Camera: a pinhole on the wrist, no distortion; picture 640 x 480 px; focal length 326.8 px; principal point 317.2 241.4 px. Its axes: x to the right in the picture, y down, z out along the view. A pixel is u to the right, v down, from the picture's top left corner.
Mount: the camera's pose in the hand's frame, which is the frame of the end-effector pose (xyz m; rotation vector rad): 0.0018 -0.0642 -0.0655 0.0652 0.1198 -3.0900
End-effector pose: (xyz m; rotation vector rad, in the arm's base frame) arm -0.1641 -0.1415 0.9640 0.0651 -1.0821 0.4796
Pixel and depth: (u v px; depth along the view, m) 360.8 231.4 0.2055
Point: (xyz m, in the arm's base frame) -0.2616 -0.2597 1.0144
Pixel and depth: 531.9 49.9 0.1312
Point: -0.2545 -0.1943 0.9163
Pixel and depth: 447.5 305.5 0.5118
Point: -0.5152 -0.5281 1.0200
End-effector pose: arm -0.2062 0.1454 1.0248 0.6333 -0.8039 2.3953
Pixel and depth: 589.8 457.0 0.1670
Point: 0.0378 0.1754 1.0850
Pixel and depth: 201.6 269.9 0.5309
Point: -0.1258 -0.0059 1.5139
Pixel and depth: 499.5 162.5 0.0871
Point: -0.1305 0.1507 1.0313
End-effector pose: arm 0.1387 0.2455 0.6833 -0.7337 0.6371 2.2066
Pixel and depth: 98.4 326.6 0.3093
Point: 0.0654 0.5921 0.6920
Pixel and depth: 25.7 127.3 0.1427
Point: 0.0566 0.3683 0.6608
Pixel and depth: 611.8 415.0 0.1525
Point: 0.3185 0.3289 0.7917
